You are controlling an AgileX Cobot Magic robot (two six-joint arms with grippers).
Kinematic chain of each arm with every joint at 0, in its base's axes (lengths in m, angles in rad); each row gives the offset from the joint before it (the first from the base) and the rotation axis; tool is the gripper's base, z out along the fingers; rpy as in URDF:
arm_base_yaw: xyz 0 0 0.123 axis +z
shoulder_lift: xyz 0 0 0 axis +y
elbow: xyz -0.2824 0 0.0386 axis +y
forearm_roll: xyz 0.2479 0 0.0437 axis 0.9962 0 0.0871
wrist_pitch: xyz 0 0 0 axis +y
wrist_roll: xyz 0.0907 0 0.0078 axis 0.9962 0 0.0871
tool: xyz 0 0 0 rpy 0 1.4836 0
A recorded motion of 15 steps. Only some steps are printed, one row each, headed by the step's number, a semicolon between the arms.
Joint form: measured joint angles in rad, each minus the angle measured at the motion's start. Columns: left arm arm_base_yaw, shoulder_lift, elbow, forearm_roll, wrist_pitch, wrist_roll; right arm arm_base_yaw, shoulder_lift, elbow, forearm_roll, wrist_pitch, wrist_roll.
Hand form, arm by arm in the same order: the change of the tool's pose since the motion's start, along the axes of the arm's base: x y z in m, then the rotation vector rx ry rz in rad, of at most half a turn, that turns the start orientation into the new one. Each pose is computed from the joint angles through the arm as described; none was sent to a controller.
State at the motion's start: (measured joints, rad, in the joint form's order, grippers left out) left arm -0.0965 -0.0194 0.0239 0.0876 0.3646 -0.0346; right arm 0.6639 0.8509 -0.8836 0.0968 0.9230 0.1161
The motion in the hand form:
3: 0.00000 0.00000 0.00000 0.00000 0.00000 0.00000; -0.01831 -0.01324 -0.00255 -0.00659 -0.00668 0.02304
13: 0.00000 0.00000 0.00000 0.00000 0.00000 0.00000; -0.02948 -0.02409 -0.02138 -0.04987 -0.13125 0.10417
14: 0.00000 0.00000 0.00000 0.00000 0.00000 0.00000; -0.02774 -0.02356 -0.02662 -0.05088 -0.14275 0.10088
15: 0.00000 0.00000 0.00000 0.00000 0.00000 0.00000; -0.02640 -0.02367 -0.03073 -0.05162 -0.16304 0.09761
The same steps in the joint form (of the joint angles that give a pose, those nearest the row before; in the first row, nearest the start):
3: 0.0000 0.0000 0.0000 0.0000 0.0000 0.0000; 0.0001 -0.0855 0.0376 0.0079 0.0489 -0.0237
13: 0.0000 0.0000 0.0000 0.0000 0.0000 0.0000; 0.0000 -0.1818 0.1532 -0.0090 -0.0330 -0.1560
14: 0.0000 0.0000 0.0000 0.0000 0.0000 0.0000; -0.0001 -0.1826 0.1770 -0.0159 -0.0651 -0.1570
15: 0.0000 0.0000 0.0000 0.0000 0.0000 0.0000; 0.0001 -0.1870 0.1988 -0.0274 -0.0989 -0.1585

